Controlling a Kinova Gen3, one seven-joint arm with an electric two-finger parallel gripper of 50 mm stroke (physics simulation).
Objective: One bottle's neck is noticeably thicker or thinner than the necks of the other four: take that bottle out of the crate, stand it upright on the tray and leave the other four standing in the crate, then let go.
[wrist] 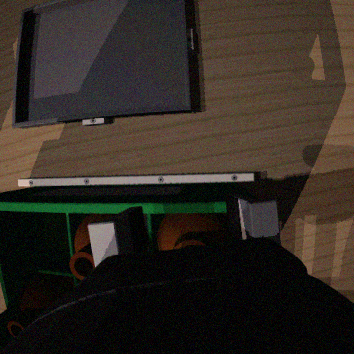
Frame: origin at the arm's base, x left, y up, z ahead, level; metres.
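Seen in the pictures: gripper, fingertip midpoint: (185, 218).
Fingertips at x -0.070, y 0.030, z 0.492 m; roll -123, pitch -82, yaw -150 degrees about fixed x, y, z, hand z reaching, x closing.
Observation:
Offsets run from my fingertips to a thing's middle. "*": to the spot under its first point. Level surfaces: height alone.
My gripper (185, 218) is open, its fingers wide apart over the green crate @[* dx +0.005, dy -0.020, dz -0.007 m] (175, 207) at the bottom of the wrist view. An orange-brown bottle @[dx -0.041, dy -0.110, dz -0.009 m] (186, 224) stands in a compartment between the two fingers, not gripped; the dark gripper body hides most of its neck. A second bottle (89, 229) is to the left, partly behind the left finger, with its open mouth showing. Part of a third bottle @[dx -0.088, dy -0.110, dz -0.200 m] (43, 294) shows in shadow at the lower left. Other bottles are hidden. The dark tray @[* dx +0.171, dy -0.190, dz -0.028 m] (140, 65) lies at the upper left, with no bottle on its visible part.
A pale metal strip @[* dx +0.030, dy -0.165, dz -0.077 m] (125, 180) with screws runs along the crate's tray-facing side. A small metal tab @[* dx +0.114, dy -0.180, dz -0.104 m] (93, 121) sits at the tray's near edge. Thin green dividers separate the crate's compartments. The wooden table @[dy -0.195 m] (250, 115) carries patches of shadow.

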